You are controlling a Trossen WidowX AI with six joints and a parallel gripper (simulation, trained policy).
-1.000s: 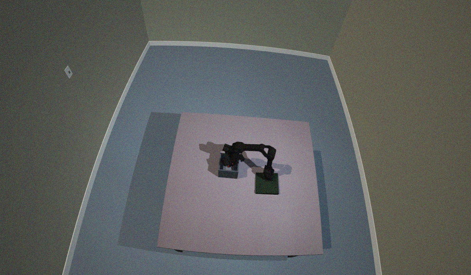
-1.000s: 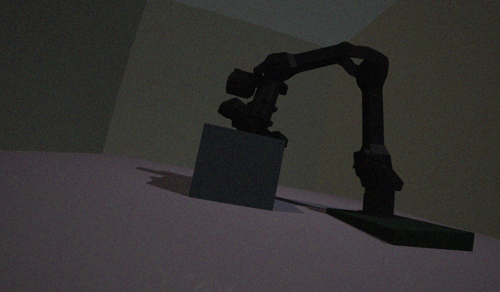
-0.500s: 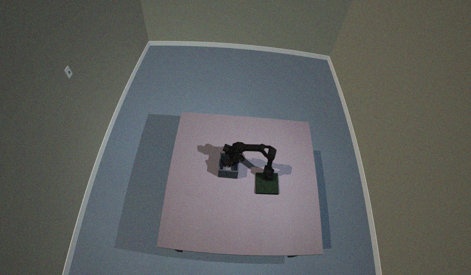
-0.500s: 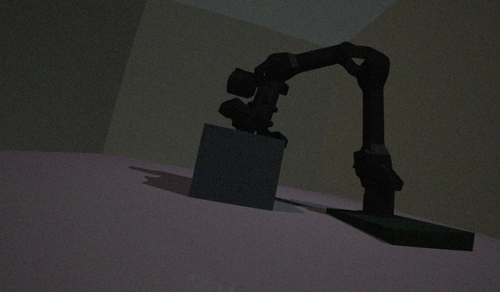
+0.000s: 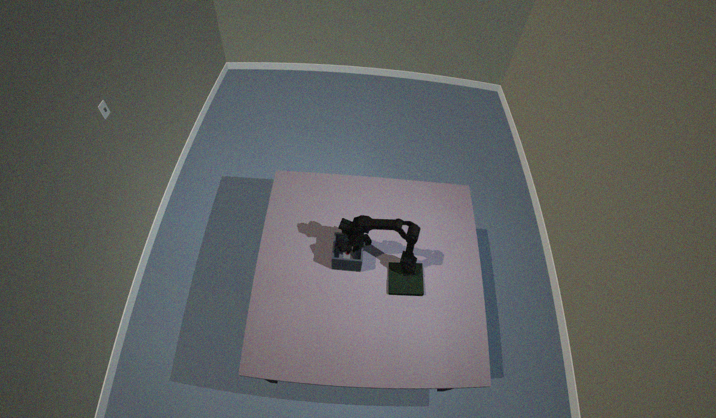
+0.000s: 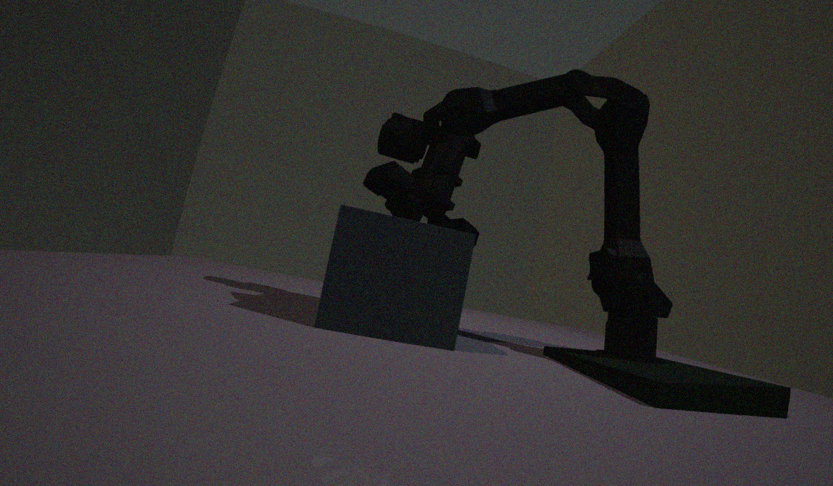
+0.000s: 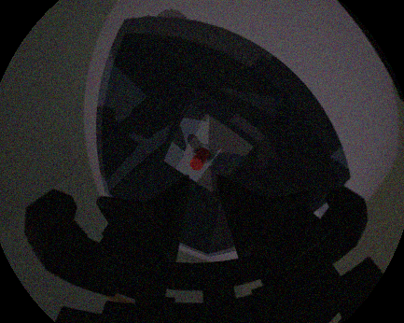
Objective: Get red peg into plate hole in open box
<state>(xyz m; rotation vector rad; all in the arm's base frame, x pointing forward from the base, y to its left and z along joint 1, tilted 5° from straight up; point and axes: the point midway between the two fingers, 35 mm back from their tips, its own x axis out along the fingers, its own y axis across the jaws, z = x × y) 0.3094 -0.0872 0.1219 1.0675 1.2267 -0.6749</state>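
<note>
Now: gripper tip 1 cm short of the red peg, 1 cm to the left of it and 4 cm above it. Round my gripper tip: plate: 1 cm ahead, 1 cm to the right, 4 cm below.
</note>
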